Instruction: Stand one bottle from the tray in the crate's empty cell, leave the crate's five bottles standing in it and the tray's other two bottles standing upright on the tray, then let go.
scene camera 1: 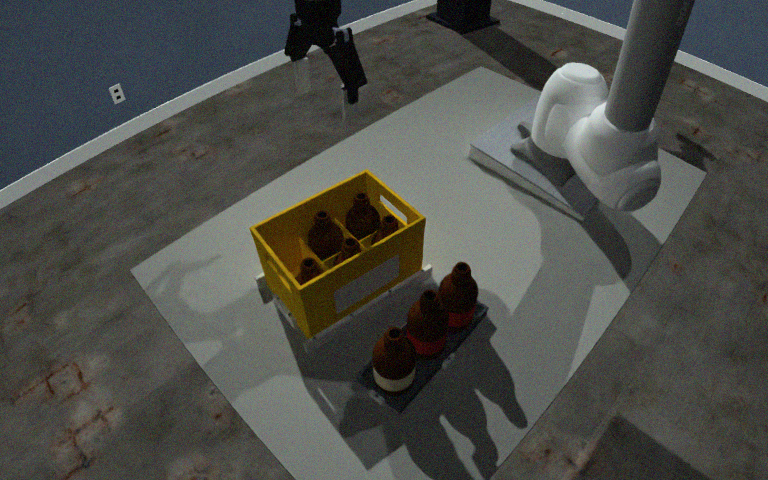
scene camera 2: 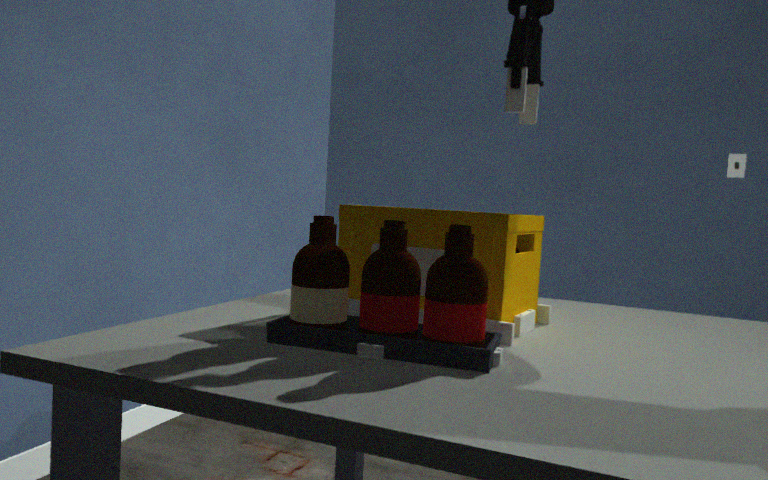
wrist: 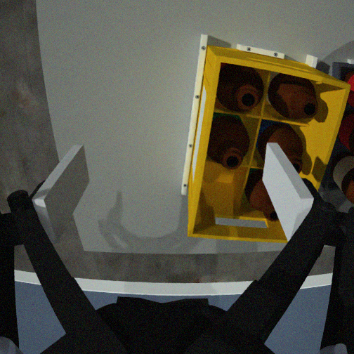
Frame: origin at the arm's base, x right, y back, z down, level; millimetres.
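Seen in the pictures: gripper, between the fingertips: [scene camera 1: 326, 104] [scene camera 2: 521, 118]; arm's base, origin of its link: [scene camera 1: 553, 155].
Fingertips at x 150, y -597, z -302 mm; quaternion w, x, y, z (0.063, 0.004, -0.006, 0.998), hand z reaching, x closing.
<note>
Offsets run from my fingertips to a thing's top centre. "*": to the spot under its first point. Level surfaces: height alone.
The yellow crate [scene camera 1: 410, 249] [scene camera 2: 523, 277] [wrist: 332, 120] stands upright on the table. Its brown bottles, such as one {dx -81, dy -80, dz +175 mm} [scene camera 1: 321, 237] [wrist: 228, 142], stand in five cells. The empty cell [wrist: 220, 192] is at the lower left of the crate in the wrist view. On the dark tray {* dx -415, dy -152, dz +333 mm} [scene camera 1: 400, 399] [scene camera 2: 311, 336] [wrist: 337, 70] stand upright a cream-banded bottle {dx -374, dy -135, dz +178 mm} [scene camera 1: 393, 359] [scene camera 2: 320, 283], a middle red-banded bottle {dx -354, dy -42, dz +178 mm} [scene camera 1: 427, 322] [scene camera 2: 390, 283] and an end red-banded bottle {dx -343, dy +41, dz +178 mm} [scene camera 1: 458, 294] [scene camera 2: 456, 283]. My gripper [scene camera 1: 323, 96] [scene camera 2: 522, 113] [wrist: 174, 161] is open and empty, high above the table and crate level.
Low white strips {* dx -232, dy +65, dz +313 mm} [scene camera 1: 427, 271] [scene camera 2: 525, 322] [wrist: 191, 135] line the crate's base. The tray stands close beside the crate's long side. A large white arm joint [scene camera 1: 577, 135] is over the grey table {dz +338 mm} [scene camera 1: 453, 169] [scene camera 2: 651, 350] at the right in scene camera 1.
</note>
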